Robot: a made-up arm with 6 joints.
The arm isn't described. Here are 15 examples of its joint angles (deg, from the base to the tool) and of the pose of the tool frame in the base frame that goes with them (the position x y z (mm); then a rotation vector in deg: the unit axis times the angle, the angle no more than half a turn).
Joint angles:
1: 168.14 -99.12 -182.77 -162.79 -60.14 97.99
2: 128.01 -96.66 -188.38 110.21 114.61 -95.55
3: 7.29 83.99 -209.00 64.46 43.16 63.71
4: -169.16 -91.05 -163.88 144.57 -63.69 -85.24
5: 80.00 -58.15 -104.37 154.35 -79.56 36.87
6: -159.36 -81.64 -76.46 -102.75 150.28 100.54
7: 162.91 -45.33 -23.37 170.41 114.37 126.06
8: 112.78 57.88 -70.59 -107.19 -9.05 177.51
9: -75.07 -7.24 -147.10 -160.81 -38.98 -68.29
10: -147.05 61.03 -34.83 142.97 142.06 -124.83
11: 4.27 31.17 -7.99 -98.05 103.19 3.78
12: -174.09 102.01 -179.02 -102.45 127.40 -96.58
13: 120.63 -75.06 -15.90 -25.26 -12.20 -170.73
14: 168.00 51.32 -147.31 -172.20 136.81 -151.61
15: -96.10 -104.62 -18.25 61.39 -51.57 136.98
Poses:
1: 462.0 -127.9 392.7 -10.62 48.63 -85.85
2: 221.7 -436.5 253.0 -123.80 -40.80 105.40
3: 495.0 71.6 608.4 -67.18 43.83 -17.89
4: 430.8 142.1 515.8 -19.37 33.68 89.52
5: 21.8 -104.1 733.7 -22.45 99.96 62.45
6: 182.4 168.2 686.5 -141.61 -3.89 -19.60
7: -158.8 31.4 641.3 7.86 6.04 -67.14
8: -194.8 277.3 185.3 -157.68 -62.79 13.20
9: 74.6 -151.4 858.6 1.71 75.77 -106.17
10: -186.6 -192.8 215.7 -9.63 -73.97 116.19
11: 122.7 -83.7 288.1 40.20 79.44 -75.34
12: -490.0 50.5 314.8 -42.75 60.99 43.67
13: -69.9 51.6 629.0 -84.47 28.67 89.82
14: -414.7 102.3 685.1 11.11 52.20 12.37
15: -79.2 110.9 591.2 52.22 -19.84 -93.92
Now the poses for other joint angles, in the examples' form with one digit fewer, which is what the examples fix.
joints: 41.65 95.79 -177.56 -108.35 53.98 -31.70
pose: 454 368 334 34.4 73.5 25.8
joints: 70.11 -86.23 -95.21 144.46 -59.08 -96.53
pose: -18 -225 681 -54.8 25.8 -56.0
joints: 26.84 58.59 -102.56 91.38 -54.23 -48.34
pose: 434 104 344 130.4 -46.7 82.9
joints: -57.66 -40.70 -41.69 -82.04 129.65 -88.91
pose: -24 -153 614 -120.4 -2.0 116.5
